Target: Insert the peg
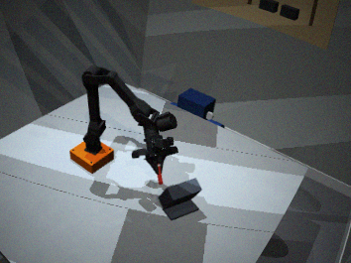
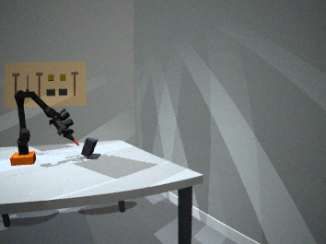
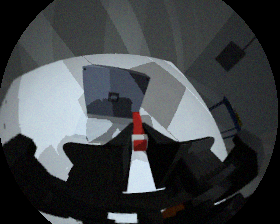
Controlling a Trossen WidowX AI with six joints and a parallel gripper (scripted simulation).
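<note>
My gripper tip is 100 mm short of the sloped grey-blue panel, 40 mm above it and 20 mm to the left of it. The rest, counted from my gripper tip: thin red peg (10 mm to the left, 10 mm behind, 10 mm above).
</note>
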